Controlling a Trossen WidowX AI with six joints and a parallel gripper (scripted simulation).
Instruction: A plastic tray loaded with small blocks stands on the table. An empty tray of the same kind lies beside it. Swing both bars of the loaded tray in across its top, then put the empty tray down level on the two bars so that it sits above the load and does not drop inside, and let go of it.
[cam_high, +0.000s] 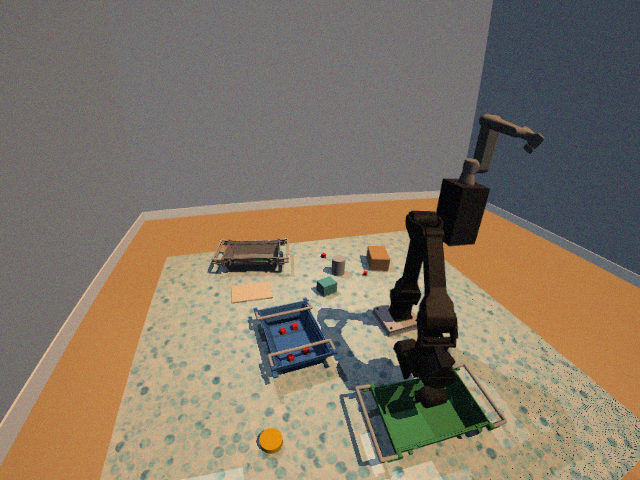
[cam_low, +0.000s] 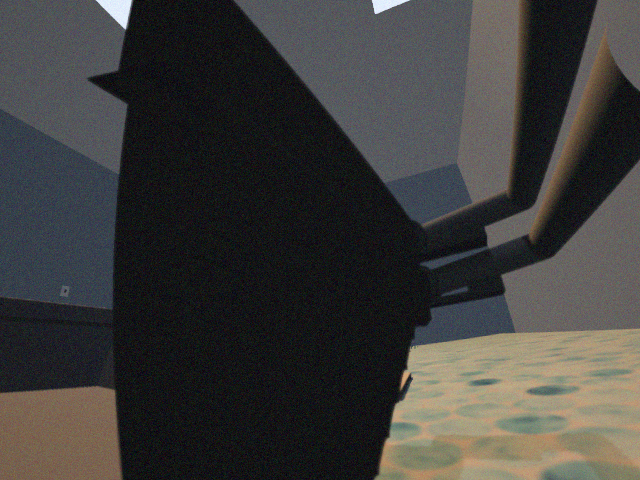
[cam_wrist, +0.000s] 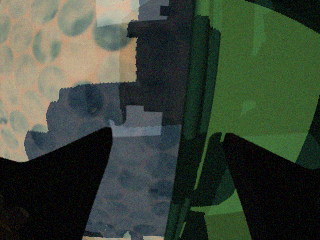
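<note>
The green tray is 8 cm to the left of my gripper tip and 3 cm above it. The rest, counted from my gripper tip: orange disc (36 cm ahead, 6 cm to the left); teal cube (48 cm to the right, 12 cm ahead, 1 cm above); small red thing (56 cm to the right, 6 cm behind).
</note>
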